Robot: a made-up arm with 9 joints. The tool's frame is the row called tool. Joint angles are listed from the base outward. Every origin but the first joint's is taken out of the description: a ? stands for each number. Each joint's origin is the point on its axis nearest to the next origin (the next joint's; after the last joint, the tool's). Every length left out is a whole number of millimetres.
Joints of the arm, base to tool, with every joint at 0 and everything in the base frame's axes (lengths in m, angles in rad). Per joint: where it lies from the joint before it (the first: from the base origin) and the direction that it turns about. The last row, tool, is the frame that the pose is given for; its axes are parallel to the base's.
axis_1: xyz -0.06 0 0.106 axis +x
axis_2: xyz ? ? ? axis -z
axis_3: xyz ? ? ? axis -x
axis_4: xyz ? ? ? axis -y
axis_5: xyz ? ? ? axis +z
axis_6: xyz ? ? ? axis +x
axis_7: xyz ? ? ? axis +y
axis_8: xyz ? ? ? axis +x
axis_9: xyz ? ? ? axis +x
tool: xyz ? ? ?
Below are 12 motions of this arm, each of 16 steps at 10 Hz.
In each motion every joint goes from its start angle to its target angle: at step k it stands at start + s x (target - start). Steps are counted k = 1, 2, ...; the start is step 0. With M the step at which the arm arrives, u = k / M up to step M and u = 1 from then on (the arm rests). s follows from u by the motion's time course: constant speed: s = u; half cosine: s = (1 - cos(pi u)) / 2; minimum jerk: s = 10 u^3 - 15 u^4 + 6 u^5.
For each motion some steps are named. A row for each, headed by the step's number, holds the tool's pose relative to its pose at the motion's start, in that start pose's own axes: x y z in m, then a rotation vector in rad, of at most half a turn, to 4 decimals.
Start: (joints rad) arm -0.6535 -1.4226 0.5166 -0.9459 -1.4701 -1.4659 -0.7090 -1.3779 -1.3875
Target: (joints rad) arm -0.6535 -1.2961 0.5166 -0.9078 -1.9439 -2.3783 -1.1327 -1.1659 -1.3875
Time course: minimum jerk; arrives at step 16
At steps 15, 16:
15: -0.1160 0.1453 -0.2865 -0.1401 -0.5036 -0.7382
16: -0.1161 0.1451 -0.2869 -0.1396 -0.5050 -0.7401

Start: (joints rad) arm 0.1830 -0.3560 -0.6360 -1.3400 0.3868 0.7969 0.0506 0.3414 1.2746
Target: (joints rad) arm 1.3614 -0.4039 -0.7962 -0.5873 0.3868 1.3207 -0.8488 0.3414 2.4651
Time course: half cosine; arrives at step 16
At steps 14, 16:
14: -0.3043 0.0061 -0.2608 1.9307 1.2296 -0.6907
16: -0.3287 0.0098 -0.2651 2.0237 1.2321 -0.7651

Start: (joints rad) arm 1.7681 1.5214 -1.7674 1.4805 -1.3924 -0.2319 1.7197 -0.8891 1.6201
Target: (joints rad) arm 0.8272 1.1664 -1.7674 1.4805 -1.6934 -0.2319 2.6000 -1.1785 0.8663
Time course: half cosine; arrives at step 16
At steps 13, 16:
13: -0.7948 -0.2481 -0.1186 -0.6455 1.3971 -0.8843
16: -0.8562 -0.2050 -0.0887 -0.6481 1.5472 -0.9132

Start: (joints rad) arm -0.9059 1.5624 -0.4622 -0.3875 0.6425 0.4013 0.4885 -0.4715 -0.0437
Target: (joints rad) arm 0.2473 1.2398 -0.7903 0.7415 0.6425 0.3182 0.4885 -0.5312 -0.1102
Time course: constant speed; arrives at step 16
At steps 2, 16:
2: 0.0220 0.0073 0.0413 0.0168 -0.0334 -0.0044
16: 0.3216 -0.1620 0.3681 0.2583 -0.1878 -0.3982

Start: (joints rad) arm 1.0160 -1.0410 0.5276 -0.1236 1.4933 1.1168 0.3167 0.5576 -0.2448
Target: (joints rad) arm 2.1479 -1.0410 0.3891 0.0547 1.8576 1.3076 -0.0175 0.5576 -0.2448
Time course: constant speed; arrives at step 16
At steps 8, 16:
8: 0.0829 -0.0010 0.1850 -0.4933 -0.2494 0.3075
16: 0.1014 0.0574 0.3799 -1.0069 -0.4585 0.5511

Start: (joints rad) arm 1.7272 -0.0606 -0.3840 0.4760 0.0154 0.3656 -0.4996 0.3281 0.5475
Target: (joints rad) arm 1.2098 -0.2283 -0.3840 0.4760 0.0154 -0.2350 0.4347 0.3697 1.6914
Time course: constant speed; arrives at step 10
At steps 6, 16:
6: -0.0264 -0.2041 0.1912 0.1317 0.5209 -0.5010
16: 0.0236 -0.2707 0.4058 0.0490 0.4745 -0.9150

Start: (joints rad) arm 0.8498 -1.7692 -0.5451 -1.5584 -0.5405 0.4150 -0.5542 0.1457 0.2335
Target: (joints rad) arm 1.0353 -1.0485 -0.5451 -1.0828 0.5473 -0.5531 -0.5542 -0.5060 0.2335
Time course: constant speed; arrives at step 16
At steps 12, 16:
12: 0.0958 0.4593 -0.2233 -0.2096 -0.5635 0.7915
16: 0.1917 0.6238 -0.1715 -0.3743 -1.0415 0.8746

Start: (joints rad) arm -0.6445 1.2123 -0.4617 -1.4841 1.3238 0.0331 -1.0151 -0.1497 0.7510
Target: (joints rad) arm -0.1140 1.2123 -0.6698 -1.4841 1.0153 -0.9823 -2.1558 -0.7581 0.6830
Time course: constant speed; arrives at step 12
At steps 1, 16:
1: 0.0173 0.0306 0.0162 -0.0728 -0.0675 0.0918
16: 0.1035 0.3351 0.2412 -0.5537 -1.0743 0.8642

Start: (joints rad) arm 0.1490 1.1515 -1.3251 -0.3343 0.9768 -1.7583 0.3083 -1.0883 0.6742
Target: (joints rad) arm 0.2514 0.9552 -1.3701 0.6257 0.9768 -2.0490 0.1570 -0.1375 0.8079
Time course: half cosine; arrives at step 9
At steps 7, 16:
7: -0.0961 -0.5914 0.1346 0.2970 0.0195 -0.5689
16: -0.1364 -0.6521 0.1796 0.3233 -0.0016 -0.6319

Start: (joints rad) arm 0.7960 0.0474 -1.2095 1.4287 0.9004 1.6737 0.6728 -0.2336 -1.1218
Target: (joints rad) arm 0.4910 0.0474 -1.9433 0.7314 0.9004 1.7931 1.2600 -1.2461 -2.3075
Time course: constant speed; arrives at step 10
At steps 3, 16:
3: 0.0052 0.0810 0.1812 -0.4402 -0.0947 0.0296
16: -0.1418 0.0121 0.6748 -1.5365 -0.4884 -0.3606

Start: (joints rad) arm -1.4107 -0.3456 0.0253 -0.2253 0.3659 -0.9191 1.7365 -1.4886 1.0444
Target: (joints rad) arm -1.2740 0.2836 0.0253 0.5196 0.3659 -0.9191 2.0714 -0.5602 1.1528
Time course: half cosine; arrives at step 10
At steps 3, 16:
3: -0.0357 0.0412 0.1820 0.4180 0.0557 0.0491
16: -0.0363 -0.2372 0.5446 1.9779 0.4871 0.0883

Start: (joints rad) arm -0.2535 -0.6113 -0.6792 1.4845 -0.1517 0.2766 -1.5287 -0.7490 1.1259
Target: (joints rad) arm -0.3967 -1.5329 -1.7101 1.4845 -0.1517 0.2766 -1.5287 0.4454 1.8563
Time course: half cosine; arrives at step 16
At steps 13, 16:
13: 0.2170 0.0140 0.5508 0.7069 -0.0201 -0.6543
16: 0.2593 0.0225 0.5878 0.7601 -0.0341 -0.7074

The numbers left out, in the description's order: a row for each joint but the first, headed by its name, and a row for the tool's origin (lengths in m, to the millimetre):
axis_2: 0 0.061 0.056
axis_3: 0.03 0.195 0
axis_4: 0 0.005 0.095
axis_5: -0.283 0 -0.083
axis_6: 0.126 -0.05 0
axis_7: 0 -0.187 -0.35
axis_8: 0.285 0 -0.397
axis_9: 0 0.116 0.247
tool: 0 0.113 0.018

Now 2 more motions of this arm.
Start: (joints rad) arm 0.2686 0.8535 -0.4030 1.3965 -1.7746 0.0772 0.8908 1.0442 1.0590
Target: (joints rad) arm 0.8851 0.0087 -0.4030 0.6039 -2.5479 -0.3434 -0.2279 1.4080 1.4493
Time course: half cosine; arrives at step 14
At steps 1, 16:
1: -0.0191 0.0162 0.0153 0.0035 -0.0191 0.0241
16: -1.5896 0.5737 -0.9739 -1.0873 -0.4479 1.2992

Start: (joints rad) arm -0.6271 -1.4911 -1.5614 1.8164 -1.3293 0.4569 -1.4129 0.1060 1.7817
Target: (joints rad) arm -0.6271 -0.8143 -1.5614 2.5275 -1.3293 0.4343 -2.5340 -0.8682 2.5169
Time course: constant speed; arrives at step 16
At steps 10, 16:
10: -0.2641 -0.0452 -0.2247 -0.1996 -0.6287 1.0298
16: -0.3423 -0.0549 -0.3601 -0.5776 -1.1187 1.5004

